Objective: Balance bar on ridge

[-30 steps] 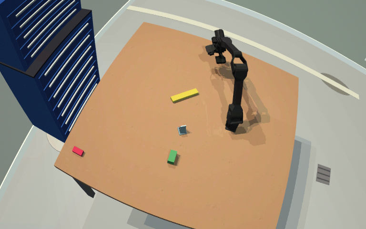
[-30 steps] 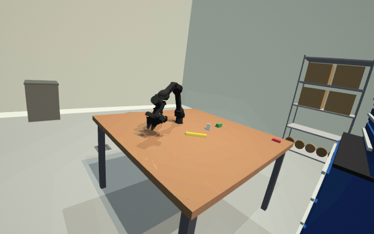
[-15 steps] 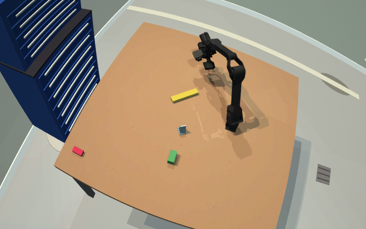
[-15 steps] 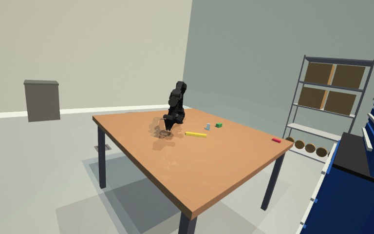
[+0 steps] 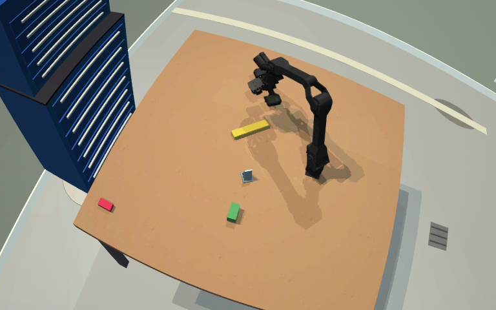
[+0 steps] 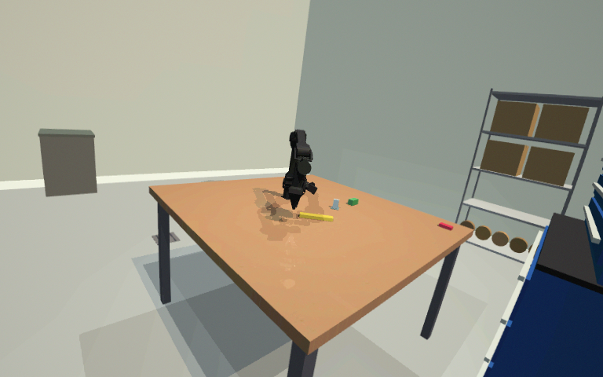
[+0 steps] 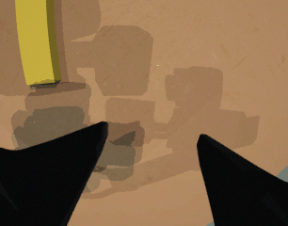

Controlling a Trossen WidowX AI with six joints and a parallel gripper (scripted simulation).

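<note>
My gripper tip is now 150 mm to the right of the yellow bar and 60 mm above it. Round my gripper tip: red block: 430 mm ahead, 740 mm to the left, 60 mm below; then green block: 70 mm behind, 550 mm to the left, 60 mm below.
</note>
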